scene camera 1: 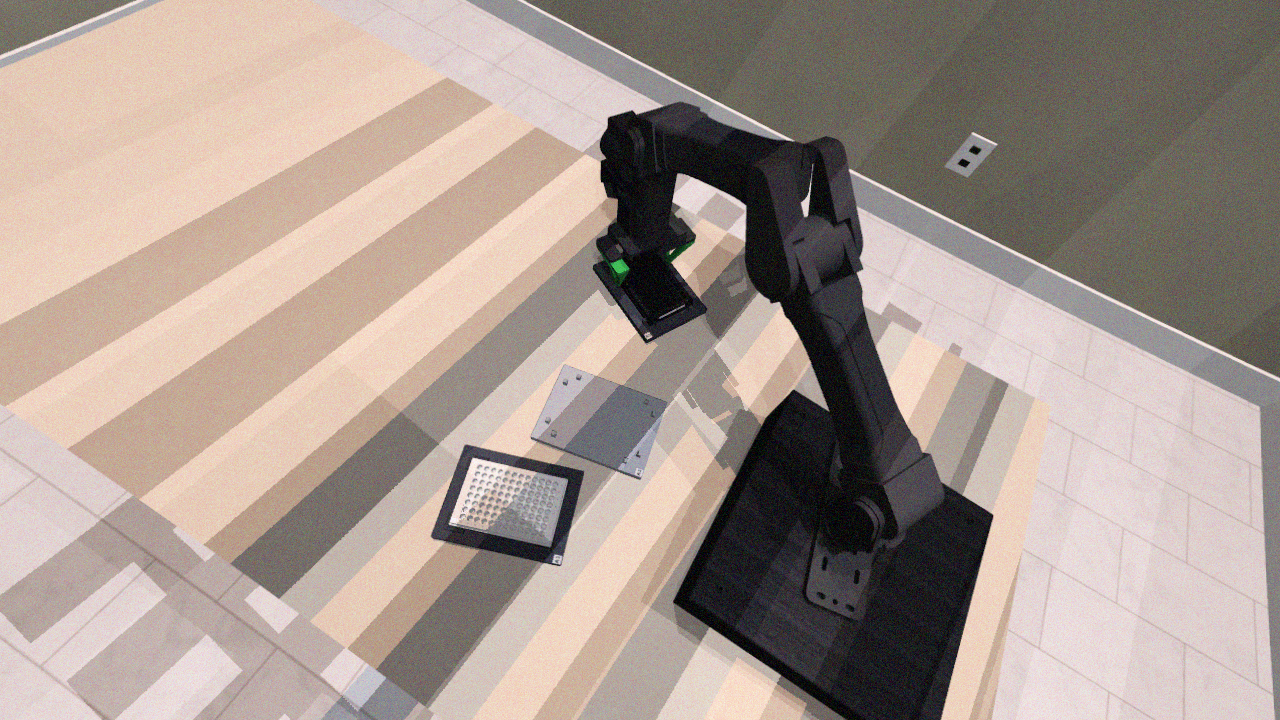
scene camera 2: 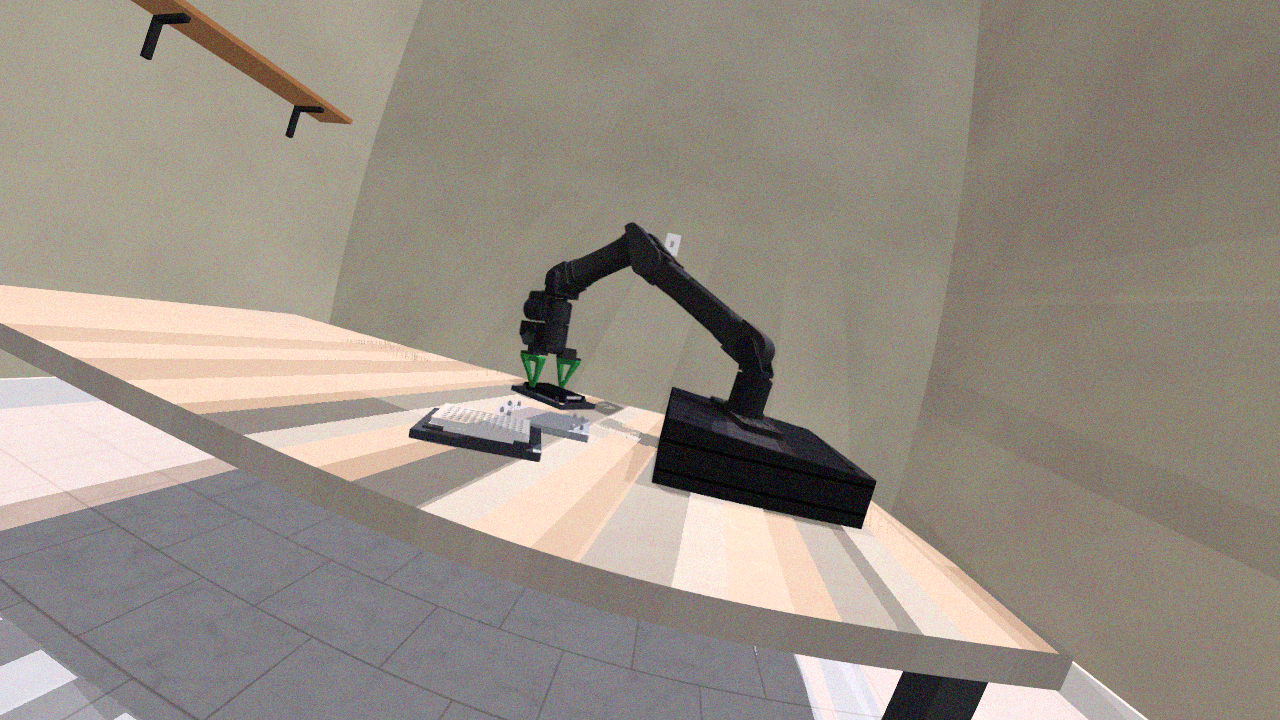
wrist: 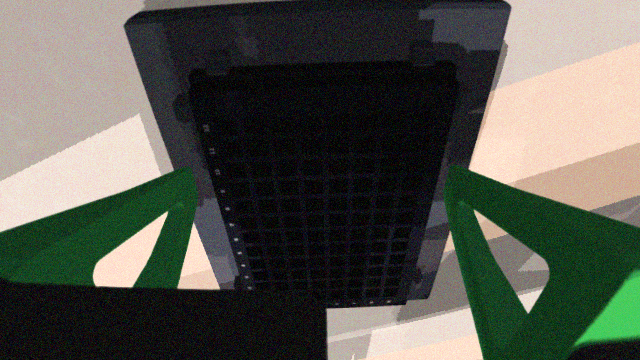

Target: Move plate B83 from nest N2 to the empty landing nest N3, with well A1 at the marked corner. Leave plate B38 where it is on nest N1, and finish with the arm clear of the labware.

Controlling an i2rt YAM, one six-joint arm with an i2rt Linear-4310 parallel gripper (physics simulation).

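Note:
A black well plate [scene camera 1: 660, 293] [scene camera 2: 558, 393] [wrist: 325, 125] sits on a dark nest [scene camera 1: 649, 330] [wrist: 300, 35]. My gripper [scene camera 1: 646, 269] [scene camera 2: 547, 385] [wrist: 320, 180] is open, pointing down, with green fingertips low on either side of this plate's long sides. In the wrist view a gap shows beside the right fingertip; contact cannot be judged. The nest's A1 tag is hidden there. A white well plate [scene camera 1: 510, 501] [scene camera 2: 478, 422] sits on another dark nest [scene camera 1: 567, 510] [scene camera 2: 474, 445]. The grey nest [scene camera 1: 599, 420] [scene camera 2: 556, 424] between them is empty, with small posts and a corner tag. Plate numbers are unreadable.
The arm's black base block [scene camera 1: 742, 564] [scene camera 2: 760, 483] stands to the right of the nests in both scene views. The wooden table's near edge [scene camera 2: 501, 546] runs across the second scene view. A wall shelf [scene camera 2: 250, 62] is at its upper left.

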